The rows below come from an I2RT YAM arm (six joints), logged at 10 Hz.
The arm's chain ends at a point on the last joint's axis. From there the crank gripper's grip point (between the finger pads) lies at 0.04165 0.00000 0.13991 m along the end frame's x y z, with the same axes.
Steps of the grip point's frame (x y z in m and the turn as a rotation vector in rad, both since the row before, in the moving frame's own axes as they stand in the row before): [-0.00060 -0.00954 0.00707 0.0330 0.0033 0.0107]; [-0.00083 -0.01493 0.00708 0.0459 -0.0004 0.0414]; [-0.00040 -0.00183 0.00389 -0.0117 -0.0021 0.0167]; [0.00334 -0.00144 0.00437 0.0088 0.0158 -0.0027]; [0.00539 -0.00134 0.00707 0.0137 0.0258 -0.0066]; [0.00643 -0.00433 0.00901 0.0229 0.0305 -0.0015]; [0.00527 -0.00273 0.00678 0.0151 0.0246 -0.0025]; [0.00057 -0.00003 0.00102 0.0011 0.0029 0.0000]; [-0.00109 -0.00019 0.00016 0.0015 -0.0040 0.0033]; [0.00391 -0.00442 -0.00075 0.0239 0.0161 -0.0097]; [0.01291 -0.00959 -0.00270 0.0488 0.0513 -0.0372]
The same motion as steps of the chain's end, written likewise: [-0.00108 -0.00537 0.00728 0.0330 0.0033 0.0107]; [-0.00087 -0.01023 0.00717 0.0459 -0.0004 0.0414]; [-0.00009 -0.00416 0.00382 -0.0117 -0.0021 0.0167]; [0.00114 -0.00010 0.00505 0.0088 0.0158 -0.0027]; [0.00180 0.00086 0.00821 0.0137 0.0258 -0.0066]; [0.00219 -0.00108 0.01038 0.0229 0.0305 -0.0015]; [0.00184 -0.00052 0.00786 0.0151 0.0246 -0.0025]; [0.00016 0.00012 0.00114 0.0011 0.0029 0.0000]; [-0.00053 -0.00012 -0.00001 0.0015 -0.0040 0.0033]; [0.00168 -0.00067 -0.00002 0.0239 0.0161 -0.0097]; [0.00595 -0.00114 -0.00018 0.0488 0.0513 -0.0372]
